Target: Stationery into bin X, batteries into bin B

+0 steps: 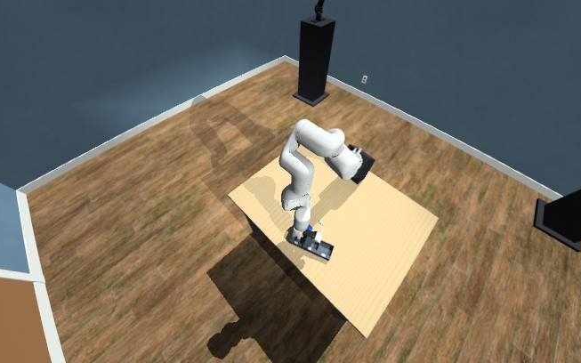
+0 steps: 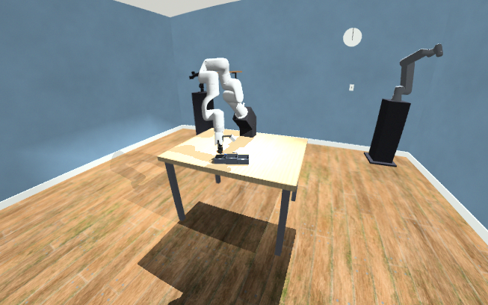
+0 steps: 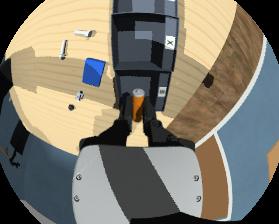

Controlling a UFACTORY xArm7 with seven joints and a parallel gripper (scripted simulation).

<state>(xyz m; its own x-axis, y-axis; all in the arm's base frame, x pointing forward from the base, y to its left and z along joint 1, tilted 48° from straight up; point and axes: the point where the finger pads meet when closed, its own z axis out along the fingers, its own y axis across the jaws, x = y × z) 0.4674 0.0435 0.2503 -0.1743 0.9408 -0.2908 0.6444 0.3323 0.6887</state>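
My gripper is now 12 cm past the pencil sharpener, 8 cm above it and 6 cm to the left of it. The rest, counted from my hand: dark double bin 8 cm to the left, 7 cm below, 2 cm behind; blue block 9 cm behind, 8 cm below; orange battery 2 cm below.
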